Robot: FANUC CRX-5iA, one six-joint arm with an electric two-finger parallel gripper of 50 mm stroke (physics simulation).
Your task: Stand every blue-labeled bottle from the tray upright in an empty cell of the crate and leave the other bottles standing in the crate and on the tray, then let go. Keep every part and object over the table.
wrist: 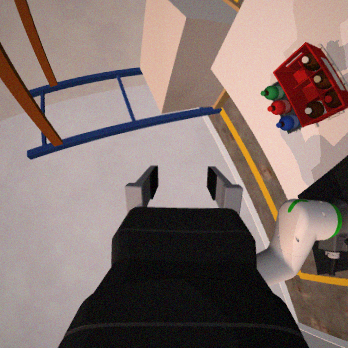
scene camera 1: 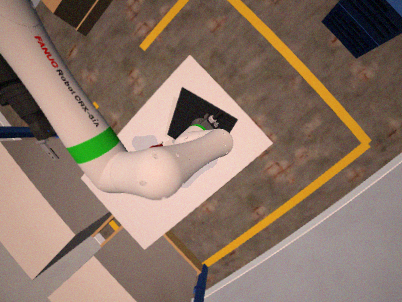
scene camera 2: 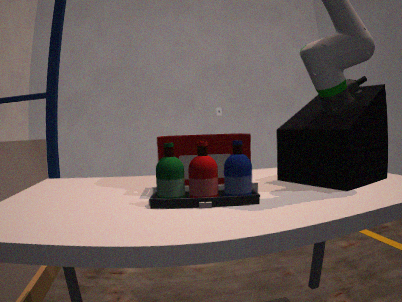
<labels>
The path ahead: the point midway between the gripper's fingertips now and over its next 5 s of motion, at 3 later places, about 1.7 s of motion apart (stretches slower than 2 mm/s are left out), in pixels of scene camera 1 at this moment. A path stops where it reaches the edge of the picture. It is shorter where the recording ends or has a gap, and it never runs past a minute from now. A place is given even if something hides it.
My gripper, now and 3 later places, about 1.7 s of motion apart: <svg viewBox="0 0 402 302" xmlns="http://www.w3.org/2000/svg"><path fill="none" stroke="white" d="M65 153L48 130L43 134L30 135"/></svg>
</labels>
